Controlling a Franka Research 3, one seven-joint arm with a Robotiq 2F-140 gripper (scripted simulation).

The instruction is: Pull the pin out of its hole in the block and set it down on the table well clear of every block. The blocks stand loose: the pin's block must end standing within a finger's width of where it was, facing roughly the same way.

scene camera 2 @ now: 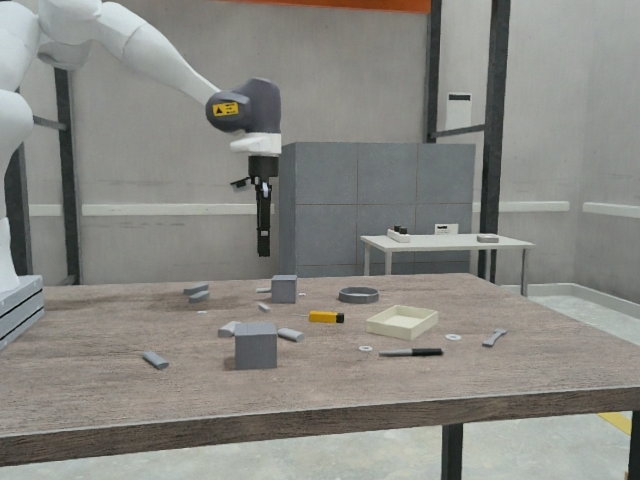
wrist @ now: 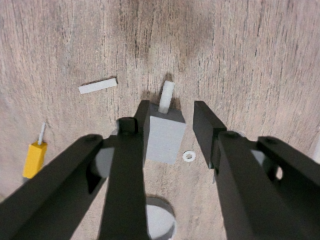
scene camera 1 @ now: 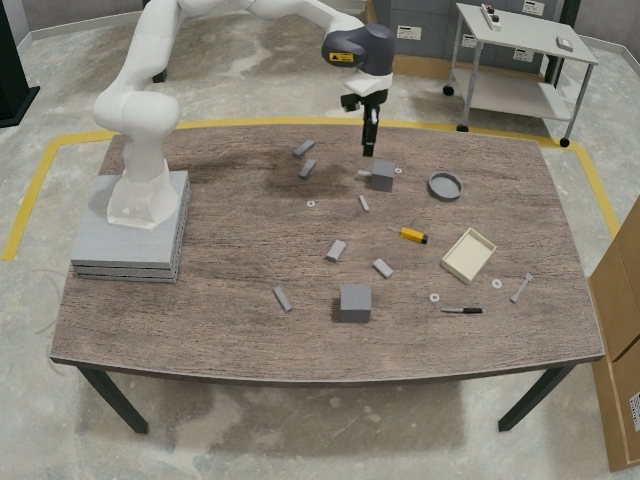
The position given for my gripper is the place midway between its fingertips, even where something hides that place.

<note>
In view: my gripper [scene camera 2: 263, 254], a grey block [scene camera 2: 283, 287], a cream tray [scene camera 2: 405, 317] and a grey block [scene camera 2: 255, 343].
The cream tray also shows in scene camera 1 [scene camera 1: 471, 252]. My gripper shows as well in the wrist view [wrist: 171, 114] and in scene camera 1 [scene camera 1: 367, 150].
</note>
